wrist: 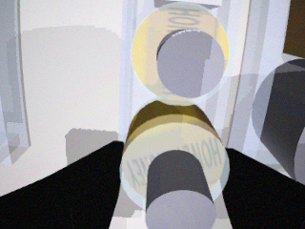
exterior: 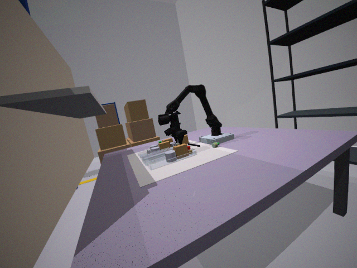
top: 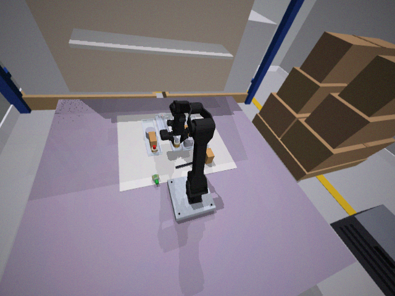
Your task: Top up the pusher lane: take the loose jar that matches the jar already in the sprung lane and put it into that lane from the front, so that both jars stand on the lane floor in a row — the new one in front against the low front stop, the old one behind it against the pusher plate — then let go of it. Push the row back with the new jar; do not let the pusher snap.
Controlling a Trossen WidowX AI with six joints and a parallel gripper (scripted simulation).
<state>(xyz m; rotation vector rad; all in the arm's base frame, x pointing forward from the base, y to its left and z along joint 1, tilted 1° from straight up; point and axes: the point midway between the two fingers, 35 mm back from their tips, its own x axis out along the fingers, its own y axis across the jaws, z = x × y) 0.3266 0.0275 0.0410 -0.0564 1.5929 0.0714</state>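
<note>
Now: the black rod 12 cm behind my gripper tip, 4 cm to the right of it and 4 cm below it.
</note>
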